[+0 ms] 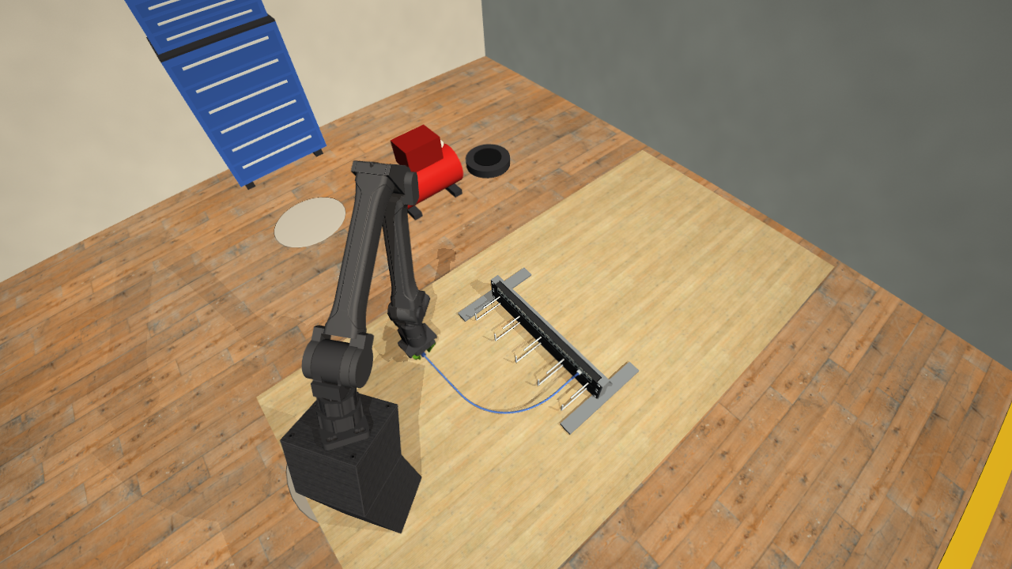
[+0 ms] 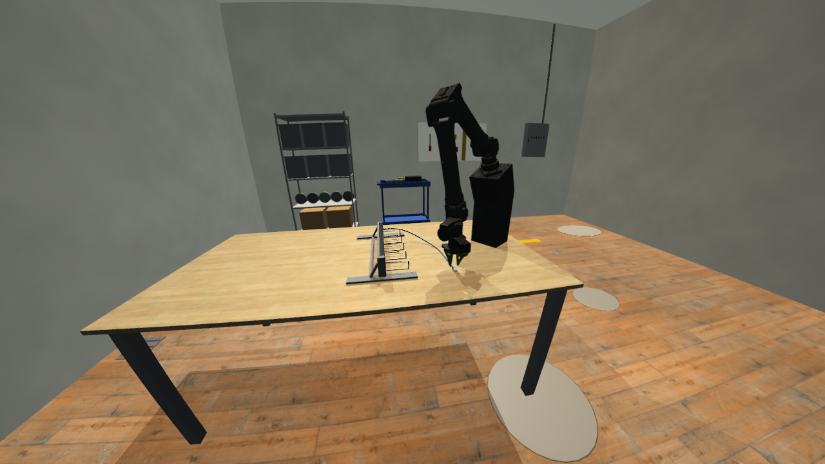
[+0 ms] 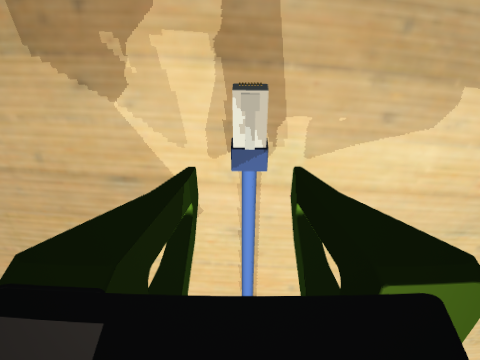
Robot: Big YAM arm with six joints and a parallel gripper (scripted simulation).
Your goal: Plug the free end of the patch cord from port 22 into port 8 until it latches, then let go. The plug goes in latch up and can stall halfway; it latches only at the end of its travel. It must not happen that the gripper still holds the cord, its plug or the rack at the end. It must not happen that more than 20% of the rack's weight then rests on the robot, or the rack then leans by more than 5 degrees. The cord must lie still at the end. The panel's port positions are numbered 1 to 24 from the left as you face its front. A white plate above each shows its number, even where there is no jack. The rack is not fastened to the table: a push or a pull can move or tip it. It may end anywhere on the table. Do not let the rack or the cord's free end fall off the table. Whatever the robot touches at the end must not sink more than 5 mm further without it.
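Right now my hand is 2 cm to the right of the cord plug and 2 cm above it.
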